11 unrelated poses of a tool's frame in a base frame.
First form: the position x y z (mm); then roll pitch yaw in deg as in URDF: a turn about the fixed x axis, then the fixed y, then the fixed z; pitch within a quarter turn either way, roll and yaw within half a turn.
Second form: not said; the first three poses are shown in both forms.
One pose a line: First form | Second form
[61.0 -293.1 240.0 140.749 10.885 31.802] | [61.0 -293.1 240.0 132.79 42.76 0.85]
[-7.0 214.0 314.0 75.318 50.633 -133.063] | [-7.0 214.0 314.0 92.82 -65.05 -133.07]
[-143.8 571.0 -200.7 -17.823 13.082 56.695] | [-143.8 571.0 -200.7 -22.75 3.13 58.01]
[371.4 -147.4 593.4 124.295 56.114 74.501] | [371.4 -147.4 593.4 65.37 86.68 -10.91]
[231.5 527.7 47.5 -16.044 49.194 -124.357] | [231.5 527.7 47.5 42.83 42.74 -107.92]
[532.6 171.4 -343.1 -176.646 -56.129 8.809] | [532.6 171.4 -343.1 -152.17 -14.11 -80.88]
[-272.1 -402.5 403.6 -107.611 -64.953 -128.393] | [-272.1 -402.5 403.6 94.55 -77.17 103.53]
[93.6 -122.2 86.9 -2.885 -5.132 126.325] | [93.6 -122.2 86.9 4.05 -6.04 126.06]
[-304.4 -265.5 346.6 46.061 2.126 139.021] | [-304.4 -265.5 346.6 18.13 55.83 128.86]
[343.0 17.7 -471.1 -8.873 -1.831 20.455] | [343.0 17.7 -471.1 -8.45 -3.39 20.27]
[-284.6 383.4 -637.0 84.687 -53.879 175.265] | [-284.6 383.4 -637.0 -55.27 -90.15 -103.20]
